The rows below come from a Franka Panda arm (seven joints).
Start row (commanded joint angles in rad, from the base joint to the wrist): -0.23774 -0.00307 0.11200 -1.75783 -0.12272 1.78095 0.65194
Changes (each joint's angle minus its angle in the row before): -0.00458 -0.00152 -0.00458 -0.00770 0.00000 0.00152 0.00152; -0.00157 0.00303 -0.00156 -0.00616 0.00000 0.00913 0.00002; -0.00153 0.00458 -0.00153 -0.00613 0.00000 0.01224 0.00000; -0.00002 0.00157 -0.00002 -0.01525 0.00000 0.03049 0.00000; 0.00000 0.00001 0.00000 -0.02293 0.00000 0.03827 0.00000; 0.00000 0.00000 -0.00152 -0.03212 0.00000 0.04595 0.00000; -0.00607 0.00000 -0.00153 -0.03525 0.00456 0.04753 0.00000; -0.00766 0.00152 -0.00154 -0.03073 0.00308 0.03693 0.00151; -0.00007 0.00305 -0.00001 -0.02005 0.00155 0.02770 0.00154; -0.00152 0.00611 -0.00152 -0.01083 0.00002 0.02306 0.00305; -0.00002 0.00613 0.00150 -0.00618 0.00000 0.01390 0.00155
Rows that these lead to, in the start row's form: -0.24232 -0.00459 0.10742 -1.76553 -0.12272 1.78247 0.65346; -0.24389 -0.00156 0.10586 -1.77169 -0.12272 1.79160 0.65348; -0.24542 0.00302 0.10433 -1.77782 -0.12272 1.80384 0.65348; -0.24544 0.00459 0.10431 -1.79307 -0.12272 1.83433 0.65348; -0.24544 0.00460 0.10431 -1.81600 -0.12272 1.87260 0.65348; -0.24544 0.00460 0.10279 -1.84812 -0.12272 1.91855 0.65348; -0.25151 0.00460 0.10126 -1.88337 -0.11816 1.96608 0.65348; -0.25917 0.00612 0.09972 -1.91410 -0.11508 2.00301 0.65499; -0.25924 0.00917 0.09971 -1.93415 -0.11353 2.03071 0.65653; -0.26076 0.01528 0.09819 -1.94498 -0.11351 2.05377 0.65958; -0.26078 0.02141 0.09969 -1.95116 -0.11351 2.06767 0.66113
